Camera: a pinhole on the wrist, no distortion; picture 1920 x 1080 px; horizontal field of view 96.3 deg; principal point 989.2 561.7 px. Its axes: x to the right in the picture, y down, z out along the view. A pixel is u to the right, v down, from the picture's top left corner.
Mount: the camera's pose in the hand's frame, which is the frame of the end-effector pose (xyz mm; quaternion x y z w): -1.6 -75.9 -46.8 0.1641 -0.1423 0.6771 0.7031
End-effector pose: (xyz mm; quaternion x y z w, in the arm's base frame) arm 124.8 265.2 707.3 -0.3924 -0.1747 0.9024 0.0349
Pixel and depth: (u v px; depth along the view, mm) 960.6 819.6 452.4
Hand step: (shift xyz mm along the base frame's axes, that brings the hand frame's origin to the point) -193.0 129.8 412.1
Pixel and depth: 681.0 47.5 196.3
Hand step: -167.2 207.4 57.1
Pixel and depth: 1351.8 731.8 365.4
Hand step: -219.3 -29.8 293.8
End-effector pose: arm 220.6 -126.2 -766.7 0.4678 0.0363 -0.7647 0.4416
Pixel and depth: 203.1 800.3 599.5
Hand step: -737.1 485.8 -9.1
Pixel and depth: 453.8 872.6 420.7
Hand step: -475.3 287.8 70.4
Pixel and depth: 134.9 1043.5 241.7
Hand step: -305.3 293.3 8.3
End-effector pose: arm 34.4 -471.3 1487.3 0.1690 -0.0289 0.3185 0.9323
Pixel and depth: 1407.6 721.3 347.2
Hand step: 18.8 -194.1 292.9
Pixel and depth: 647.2 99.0 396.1
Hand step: 419.4 -245.0 141.3
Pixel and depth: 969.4 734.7 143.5
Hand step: 66.4 -146.4 32.4
